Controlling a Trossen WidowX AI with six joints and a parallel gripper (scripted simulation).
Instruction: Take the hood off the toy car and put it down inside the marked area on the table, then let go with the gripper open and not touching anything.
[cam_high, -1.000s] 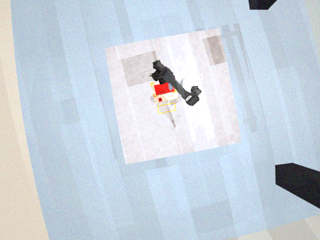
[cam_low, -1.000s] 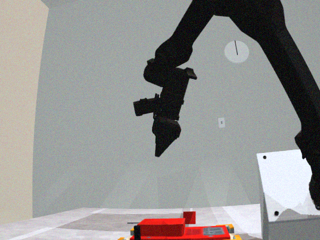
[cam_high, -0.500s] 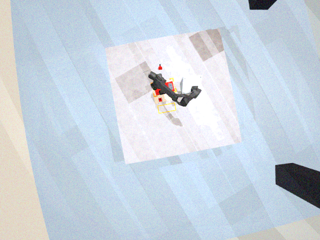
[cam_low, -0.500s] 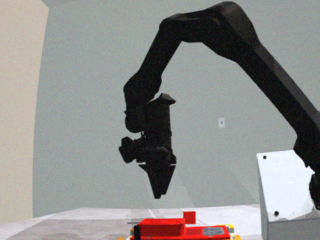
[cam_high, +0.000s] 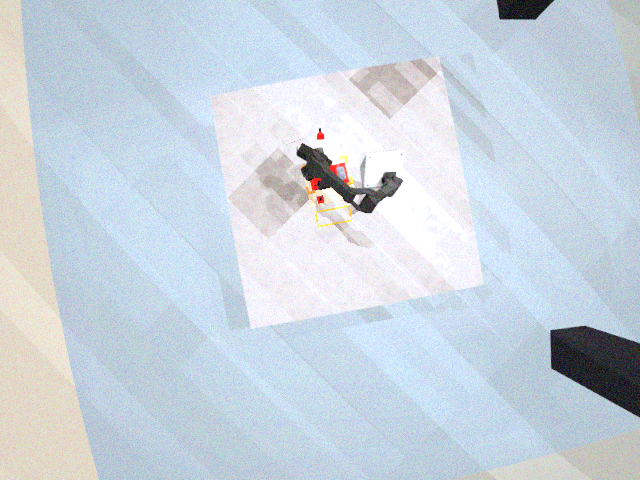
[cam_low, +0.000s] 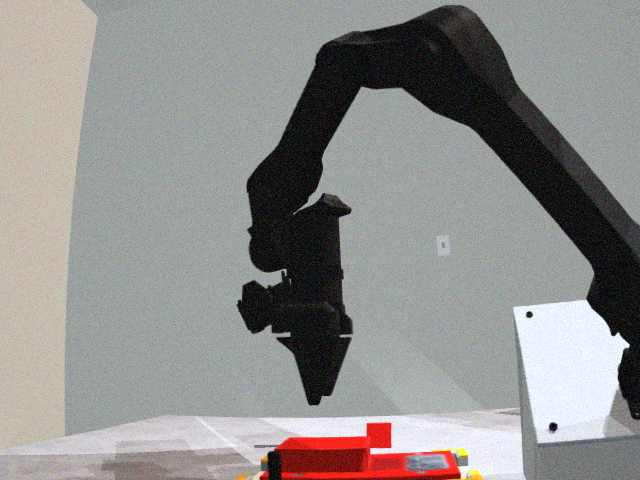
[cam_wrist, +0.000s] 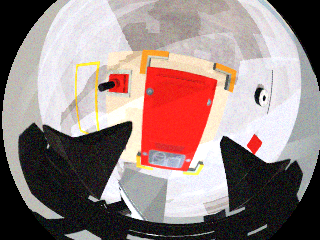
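Right now the hood is 60 mm below my gripper tip. From my gripper tip the other things lie so: wheel part (170 mm to the right, 90 mm below, 90 mm ahead).
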